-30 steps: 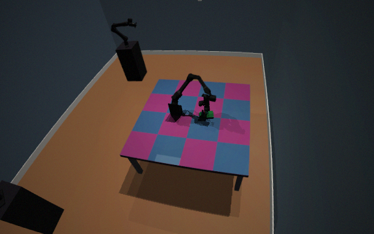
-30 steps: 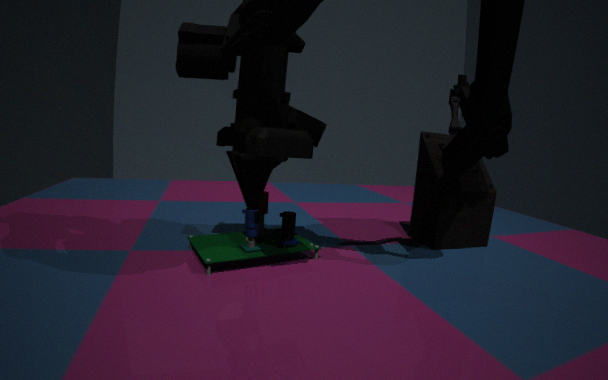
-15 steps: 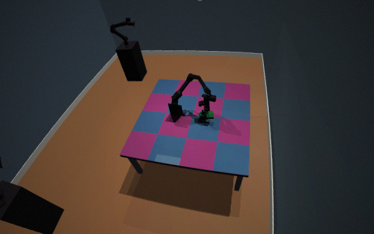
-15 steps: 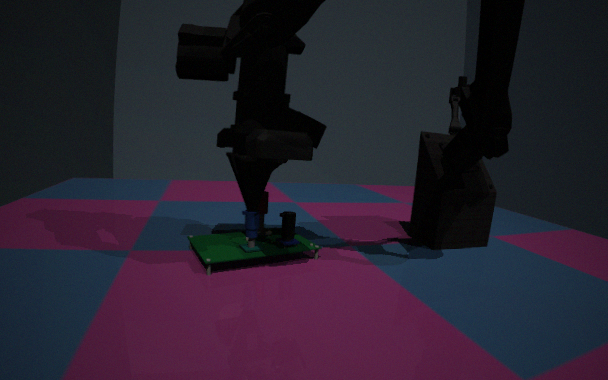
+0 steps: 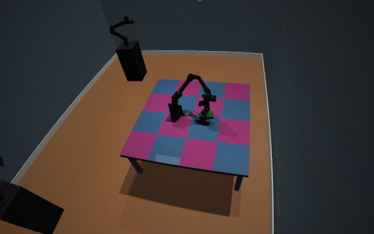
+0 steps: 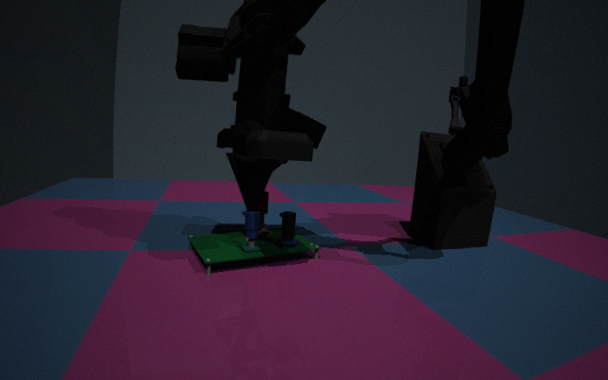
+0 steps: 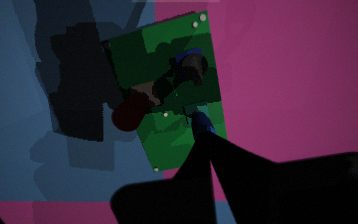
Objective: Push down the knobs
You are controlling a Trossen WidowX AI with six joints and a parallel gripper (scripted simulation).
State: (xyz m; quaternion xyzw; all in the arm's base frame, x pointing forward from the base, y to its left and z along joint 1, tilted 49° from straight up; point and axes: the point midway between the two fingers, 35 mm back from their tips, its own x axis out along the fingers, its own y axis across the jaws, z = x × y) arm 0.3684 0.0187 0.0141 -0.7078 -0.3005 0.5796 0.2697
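My gripper tip is now 2 cm above the blue knob. The rest, counted from my gripper tip: black knob (5 cm behind, 1 cm to the right, 2 cm below).
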